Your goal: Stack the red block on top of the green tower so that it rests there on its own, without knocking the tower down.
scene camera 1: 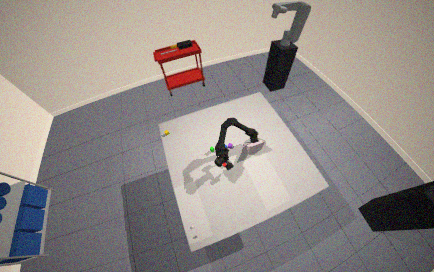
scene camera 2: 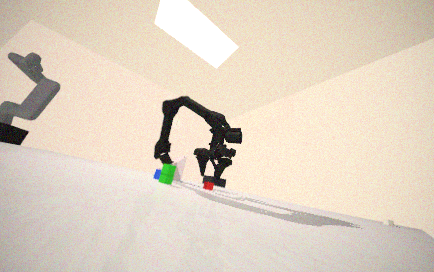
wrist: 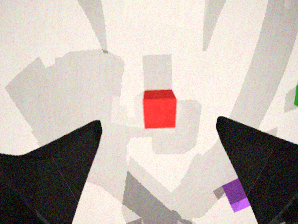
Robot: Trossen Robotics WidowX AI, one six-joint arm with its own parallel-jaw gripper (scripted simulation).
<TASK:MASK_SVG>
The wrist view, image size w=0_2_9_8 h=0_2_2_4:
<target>gripper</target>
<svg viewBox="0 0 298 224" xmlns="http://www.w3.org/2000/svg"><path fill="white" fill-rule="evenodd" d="M100 120L90 121L76 131L69 132L25 155L9 156L8 153L1 153L0 224L72 224L77 205L80 204L78 200L100 144ZM217 117L216 131L245 190L257 224L298 224L298 144L267 135L229 117Z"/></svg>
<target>red block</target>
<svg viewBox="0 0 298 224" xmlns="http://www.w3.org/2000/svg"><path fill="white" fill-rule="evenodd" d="M145 91L144 101L142 101L144 129L176 128L177 99L172 89L149 89L149 91Z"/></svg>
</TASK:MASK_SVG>
